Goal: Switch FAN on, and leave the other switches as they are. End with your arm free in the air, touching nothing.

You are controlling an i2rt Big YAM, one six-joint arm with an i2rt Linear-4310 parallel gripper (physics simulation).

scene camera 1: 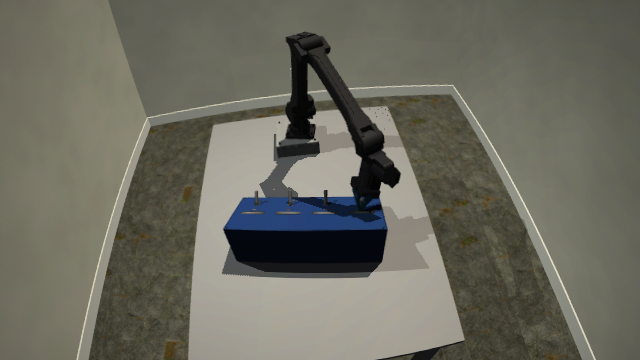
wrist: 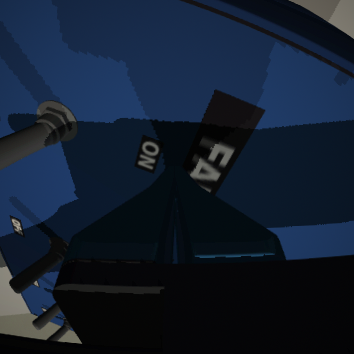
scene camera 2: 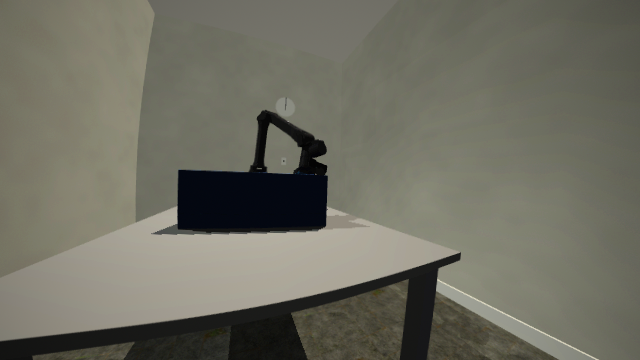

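Where they show: gripper, fingertip midpoint: [scene camera 1: 359, 210] [wrist: 174, 176]; arm's base, origin of the base link: [scene camera 1: 300, 132].
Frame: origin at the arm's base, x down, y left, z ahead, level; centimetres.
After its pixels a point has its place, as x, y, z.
Note:
My gripper [scene camera 1: 361, 207] @(-5.9, 26.1, 46.3) [wrist: 174, 176] @(-5.9, 26.1, 46.3) is shut and empty, tips down over the right end of the blue switch box [scene camera 1: 305, 245] @(-4.8, 9.9, 60.2) [scene camera 2: 252, 200] @(-3.1, 8.3, 60.3) [wrist: 310, 245] @(-9.9, 25.3, 53.9). In the wrist view the tips overlap the near end of the FAN label [wrist: 235, 120] @(-6.5, 30.1, 47.1). The ON label [wrist: 148, 154] @(-5.2, 26.7, 44.9) is just left of them. The nearest metal lever [wrist: 22, 141] @(-5.0, 26.7, 39.5) stands left of the ON label; its shaft runs out of the left edge. I cannot tell which way it is thrown, nor whether the tips touch the box. In scene camera 1 that lever is hidden by the gripper.
Three other levers [scene camera 1: 256, 197] @(-5.2, -9.5, 41.9) [scene camera 1: 290, 197] @(-5.2, 2.4, 41.1) [scene camera 1: 325, 196] @(-5.4, 14.3, 40.2) stand in a row to the left, with pale labels in front of them. The box stands on the white table [scene camera 1: 320, 315] @(6.5, 15.9, 79.7) [scene camera 2: 200, 270] @(6.5, 4.0, 88.3). The arm's base [scene camera 1: 298, 147] @(2.0, -0.2, 7.5) is behind the box.

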